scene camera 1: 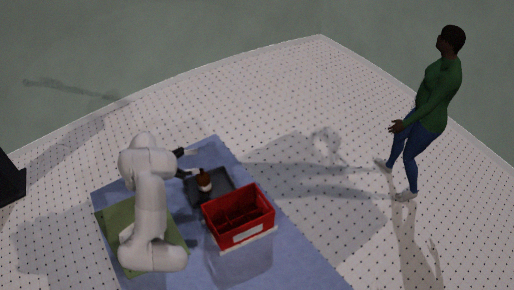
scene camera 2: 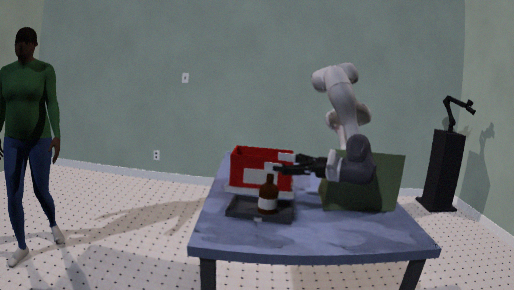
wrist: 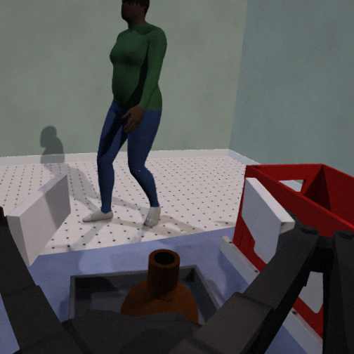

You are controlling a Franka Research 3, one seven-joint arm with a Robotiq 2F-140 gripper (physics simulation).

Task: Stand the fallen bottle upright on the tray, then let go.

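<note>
A brown bottle with a white label (scene camera 1: 203, 181) (scene camera 2: 268, 195) (wrist: 164, 280) stands upright on the dark grey tray (scene camera 1: 222, 183) (scene camera 2: 241, 208) (wrist: 92, 294). In the wrist view its neck and shoulder show low in the middle, and its lower part is hidden behind the gripper's body. My gripper (scene camera 1: 194, 161) (scene camera 2: 279, 163) (wrist: 155, 195) is wide open and holds nothing. It points level across the table, with its white finger pads slightly higher than the bottle's mouth. The pads are apart from the bottle.
A red divided crate (scene camera 1: 268, 221) (scene camera 2: 237, 171) (wrist: 325, 195) stands close beside the tray on the blue table (scene camera 1: 300, 260) (scene camera 2: 320, 240). A green board (scene camera 1: 111, 220) (scene camera 2: 391, 175) is by the arm. A person in green (scene camera 1: 442, 95) (scene camera 2: 27, 100) (wrist: 140, 65) stands beyond the table.
</note>
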